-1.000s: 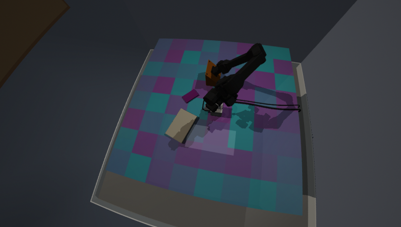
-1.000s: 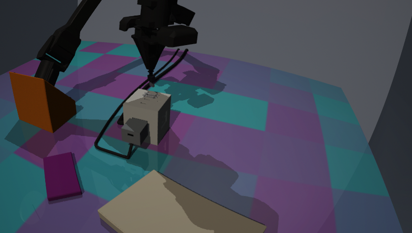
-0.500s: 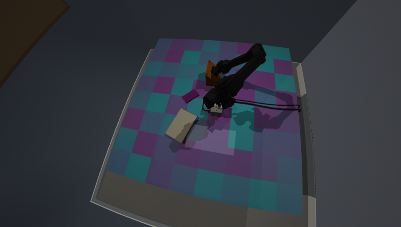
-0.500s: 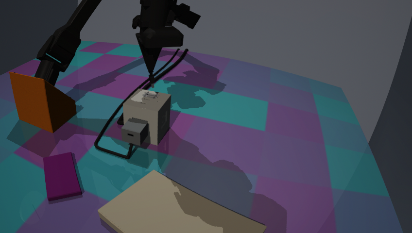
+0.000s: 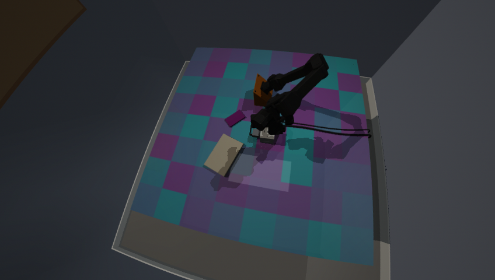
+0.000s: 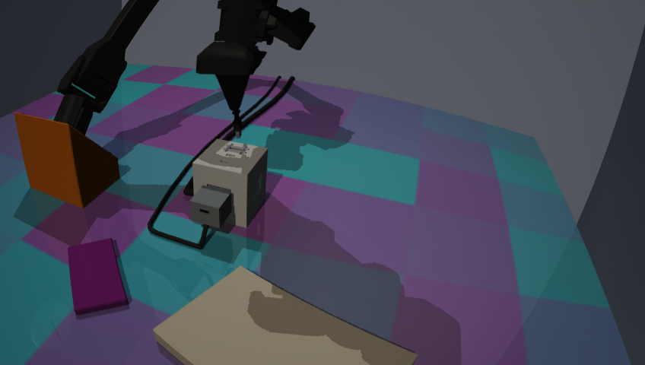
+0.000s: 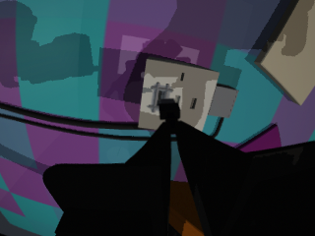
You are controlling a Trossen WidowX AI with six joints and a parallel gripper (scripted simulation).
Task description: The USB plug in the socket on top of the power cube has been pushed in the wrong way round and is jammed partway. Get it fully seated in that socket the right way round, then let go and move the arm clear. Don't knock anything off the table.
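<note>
Now: the black USB plug 2 cm below my gripper tip. The rest, counted from my gripper tip: flat beige slab (17 cm ahead, 22 cm to the right, 12 cm below); USB socket (1 cm to the left, 6 cm below); magenta block (7 cm behind, 23 cm to the right, 13 cm below).
</note>
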